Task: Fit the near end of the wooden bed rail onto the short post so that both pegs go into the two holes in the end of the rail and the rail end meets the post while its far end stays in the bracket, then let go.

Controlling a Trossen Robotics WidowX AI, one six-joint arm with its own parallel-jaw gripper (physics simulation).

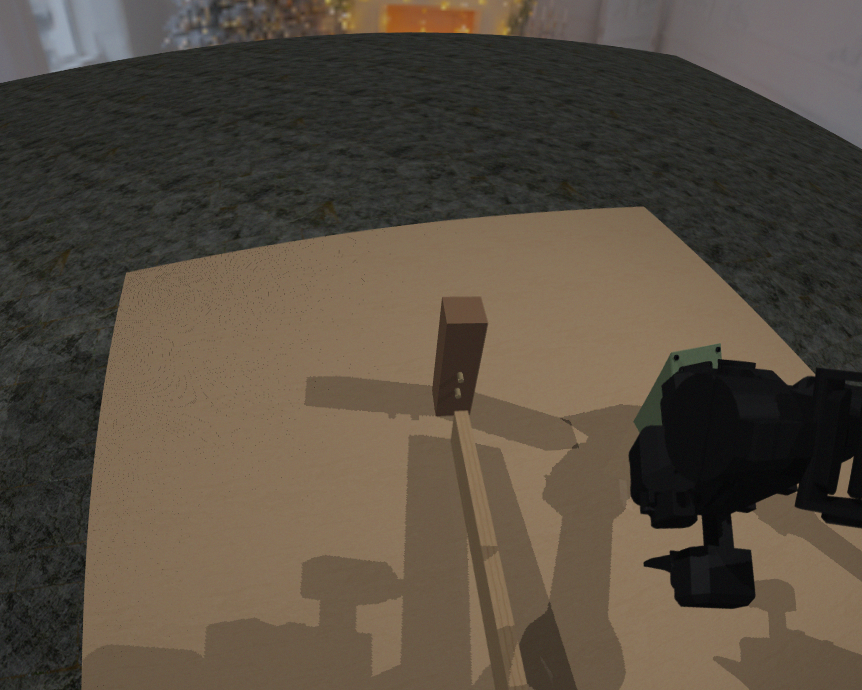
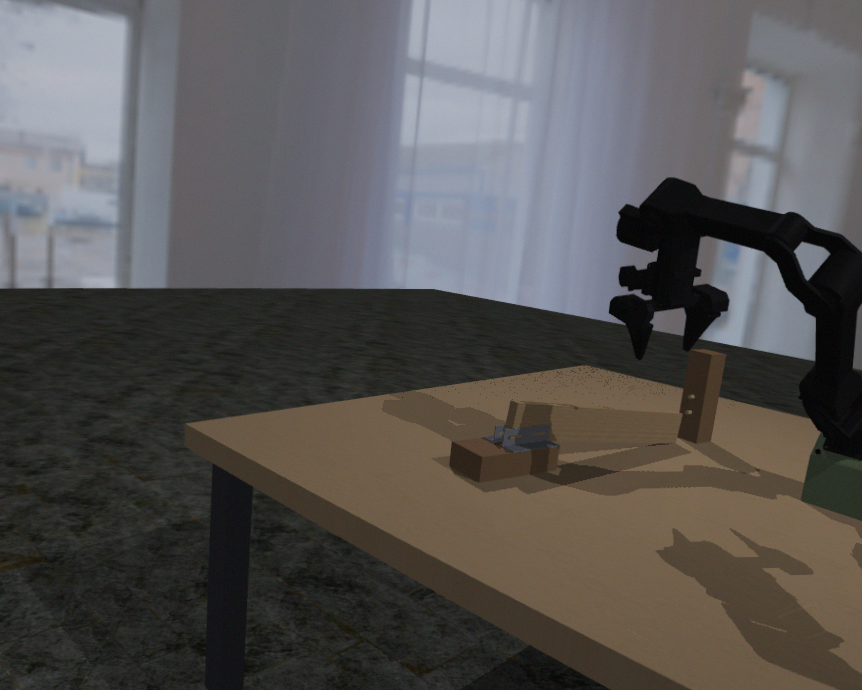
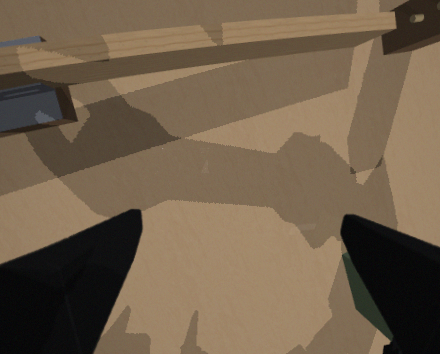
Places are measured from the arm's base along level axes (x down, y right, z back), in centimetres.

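Pixels of known places: gripper, fingertip midpoint: (image 1: 646, 515) (image 2: 662, 354) (image 3: 243, 221); arm's base, origin of the base link: (image 2: 851, 438).
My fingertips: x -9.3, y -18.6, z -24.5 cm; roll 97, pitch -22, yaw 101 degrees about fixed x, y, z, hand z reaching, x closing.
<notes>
For each thing: its middle in the pictures, then the offset to it from my fingertips. "spot": a spot on its surface instead. Level surfaces: height alone.
- wooden rail, body centre: (image 3: 198, 48) (image 1: 487, 569) (image 2: 602, 424) dz -11.5, dx +15.1, dy +4.1 cm
- upper peg, surface spot: (image 1: 460, 377) (image 2: 690, 395) spot: dz -7.8, dx +11.2, dy +28.9 cm
- lower peg, surface spot: (image 1: 457, 393) (image 2: 687, 410) spot: dz -7.8, dx +14.4, dy +28.9 cm
- grey metal bracket, body centre: (image 2: 521, 441) dz -14.3, dx +16.4, dy -14.6 cm
- brown block, body centre: (image 2: 505, 456) dz -14.7, dx +18.6, dy -17.7 cm
- tabletop, its level: dx +20.6 cm
The wooden rail (image 1: 480, 496) (image 2: 611, 424) (image 3: 300, 32) stands on edge and slopes down toward the brown post (image 1: 460, 352) (image 2: 703, 395) (image 3: 400, 41). Its near end is low, close to the foot of the post. Both pegs show bare: the upper peg (image 1: 460, 377) (image 2: 691, 396) and the lower peg (image 1: 457, 393) (image 2: 688, 412). The far end sits in the grey metal bracket (image 2: 530, 436) (image 3: 30, 107). My gripper (image 2: 664, 353) (image 3: 243, 221) is open and empty, pointing down high above the table, off to the arm's side of the rail. The holes are hidden.
The bracket is on a brown block (image 2: 481, 460) on the tabletop (image 1: 251, 323) (image 2: 402, 496). The arm's green base (image 1: 655, 392) (image 2: 833, 474) (image 3: 365, 295) stands to the right of the rail and post. Arm shadows cross the rail and table.
</notes>
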